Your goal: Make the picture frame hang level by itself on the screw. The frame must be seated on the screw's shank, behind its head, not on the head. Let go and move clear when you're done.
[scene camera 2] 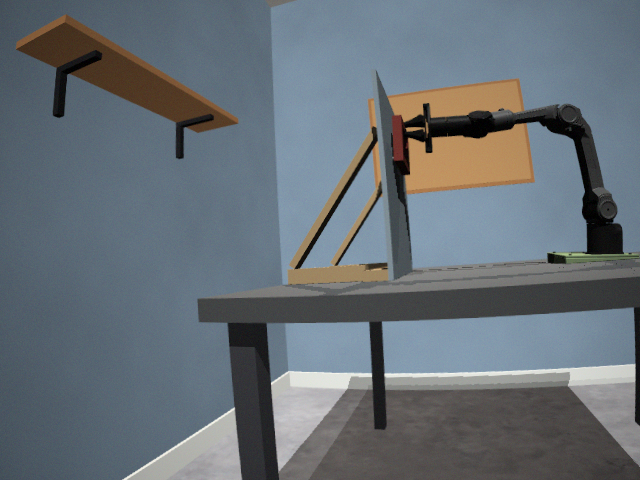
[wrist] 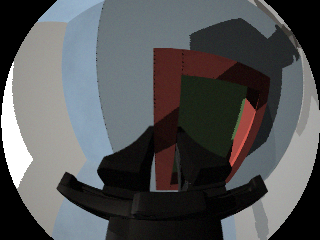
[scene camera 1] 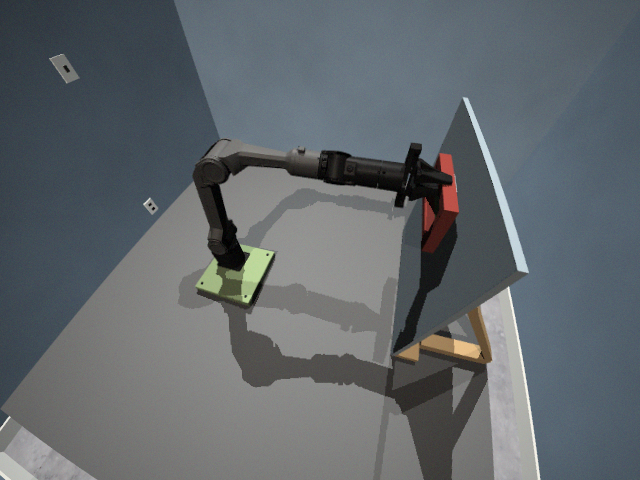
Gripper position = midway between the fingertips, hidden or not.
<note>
I see my gripper (scene camera 1: 449, 185), a red picture frame (scene camera 1: 447, 202) and a grey upright board (scene camera 1: 480, 255).
My gripper also shows in scene camera 2 (scene camera 2: 399, 130) and in the wrist view (wrist: 164, 134). The grey upright board also shows in the wrist view (wrist: 124, 51).
</note>
